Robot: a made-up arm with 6 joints.
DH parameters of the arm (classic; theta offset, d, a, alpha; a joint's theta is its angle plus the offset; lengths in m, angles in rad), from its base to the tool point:
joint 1: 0 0.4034 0 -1.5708
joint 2: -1.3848 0 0.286 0
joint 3: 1.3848 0 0.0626 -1.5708
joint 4: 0 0.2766 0 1.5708
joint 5: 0 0 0.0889 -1.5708
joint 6: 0 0.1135 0 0
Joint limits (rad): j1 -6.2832..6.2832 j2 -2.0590..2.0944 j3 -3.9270..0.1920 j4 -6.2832..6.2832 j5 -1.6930..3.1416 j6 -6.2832..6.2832
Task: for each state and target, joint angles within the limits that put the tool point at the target. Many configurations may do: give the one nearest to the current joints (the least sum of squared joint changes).
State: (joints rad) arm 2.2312 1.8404 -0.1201 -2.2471 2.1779 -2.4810
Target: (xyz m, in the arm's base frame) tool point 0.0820 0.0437 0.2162
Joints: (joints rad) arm 2.2709 1.6591 0.1401 -2.4556 2.3351 -2.4810
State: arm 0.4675 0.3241 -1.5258 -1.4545 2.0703 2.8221
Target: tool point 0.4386 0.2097 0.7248
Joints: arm 0.7205 0.2972 -1.8575 -1.6393 1.8231 2.8221
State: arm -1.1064 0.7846 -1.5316 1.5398 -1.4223 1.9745
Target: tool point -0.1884 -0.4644 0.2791
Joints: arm -1.6718 1.1772 -1.6795 1.3913 -1.0395 1.9745
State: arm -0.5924 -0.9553 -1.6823 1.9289 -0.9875 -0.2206
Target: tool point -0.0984 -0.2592 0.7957
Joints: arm -1.4080 -0.3019 -1.5506 1.8139 -0.7977 -0.2206
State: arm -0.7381 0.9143 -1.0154 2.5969 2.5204 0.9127
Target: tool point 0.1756 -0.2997 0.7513
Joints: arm -1.1738 0.1349 -1.2768 2.7534 2.8014 0.9127
